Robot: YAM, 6 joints.
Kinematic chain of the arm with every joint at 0, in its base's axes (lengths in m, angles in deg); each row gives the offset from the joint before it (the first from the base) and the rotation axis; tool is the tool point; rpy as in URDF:
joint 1: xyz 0 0 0.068 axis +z
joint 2: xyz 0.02 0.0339 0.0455 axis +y
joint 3: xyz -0.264 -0.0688 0 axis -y
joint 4: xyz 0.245 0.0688 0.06 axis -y
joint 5: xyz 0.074 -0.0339 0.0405 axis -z
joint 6: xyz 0.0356 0 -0.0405 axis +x
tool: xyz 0 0 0 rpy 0 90 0
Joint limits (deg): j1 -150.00..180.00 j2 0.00..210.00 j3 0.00..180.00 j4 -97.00..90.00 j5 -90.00..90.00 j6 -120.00..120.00
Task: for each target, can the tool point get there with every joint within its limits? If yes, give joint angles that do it. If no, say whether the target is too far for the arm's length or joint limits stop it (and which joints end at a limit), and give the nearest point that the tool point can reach.
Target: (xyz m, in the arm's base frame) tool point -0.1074 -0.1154 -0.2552
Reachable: yes | joints -120.76 192.54 72.25 -6.39 68.99 59.34
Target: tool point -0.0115 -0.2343 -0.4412
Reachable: no: joint limits stop it (at a limit: joint 2) | nearest point -0.0116 -0.2363 -0.3801 | short by 0.061 m
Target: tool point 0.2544 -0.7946 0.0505
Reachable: no: too far | nearest point 0.1964 -0.6133 0.0652 | short by 0.191 m
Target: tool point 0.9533 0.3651 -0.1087
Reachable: no: too far | nearest point 0.5892 0.2257 -0.0221 | short by 0.399 m
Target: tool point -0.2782 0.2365 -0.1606
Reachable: yes | joints 141.46 164.60 81.09 -4.83 19.13 59.65
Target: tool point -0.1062 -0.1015 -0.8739
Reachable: no: too far | nearest point -0.1489 -0.1423 -0.3778 | short by 0.500 m
